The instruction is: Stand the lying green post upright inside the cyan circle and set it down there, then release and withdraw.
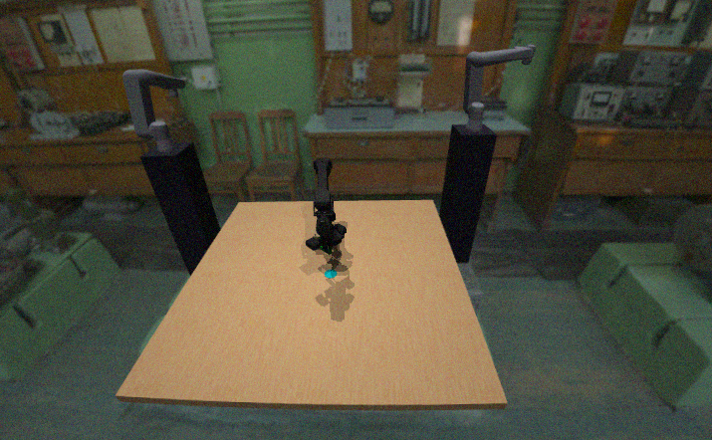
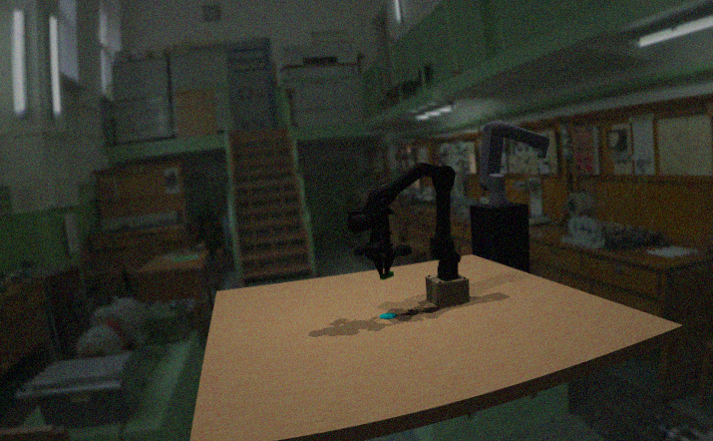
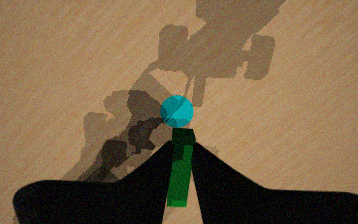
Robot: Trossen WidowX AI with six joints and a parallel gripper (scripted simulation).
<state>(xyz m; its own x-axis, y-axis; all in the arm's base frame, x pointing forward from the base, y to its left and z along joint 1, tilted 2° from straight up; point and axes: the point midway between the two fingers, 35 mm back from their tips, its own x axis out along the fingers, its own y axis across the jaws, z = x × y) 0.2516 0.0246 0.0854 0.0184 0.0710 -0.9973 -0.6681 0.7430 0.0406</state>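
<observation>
Now: the cyan circle 10 mm behind my gripper tip and 140 mm below it. Also, from my gripper tip: green post: 20 mm behind, 10 mm to the right.
</observation>
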